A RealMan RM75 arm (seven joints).
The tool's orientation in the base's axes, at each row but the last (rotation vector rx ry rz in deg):
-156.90 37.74 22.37
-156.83 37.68 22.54
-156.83 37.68 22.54
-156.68 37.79 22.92
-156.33 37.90 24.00
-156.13 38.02 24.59
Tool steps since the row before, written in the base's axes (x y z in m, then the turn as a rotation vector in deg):
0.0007 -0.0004 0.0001 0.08 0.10 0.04
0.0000 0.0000 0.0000 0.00 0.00 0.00
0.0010 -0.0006 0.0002 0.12 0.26 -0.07
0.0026 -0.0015 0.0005 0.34 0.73 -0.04
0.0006 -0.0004 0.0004 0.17 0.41 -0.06
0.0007 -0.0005 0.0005 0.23 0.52 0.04
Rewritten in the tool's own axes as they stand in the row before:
0.0007 0.0000 -0.0004 0.02 -0.13 -0.02
0.0000 0.0000 0.0000 0.00 0.00 0.00
0.0010 0.0000 -0.0006 0.02 -0.26 0.13
0.0027 -0.0001 -0.0015 0.02 -0.77 0.22
0.0005 0.0000 -0.0006 0.00 -0.42 0.16
0.0006 0.0000 -0.0008 -0.02 -0.56 0.10

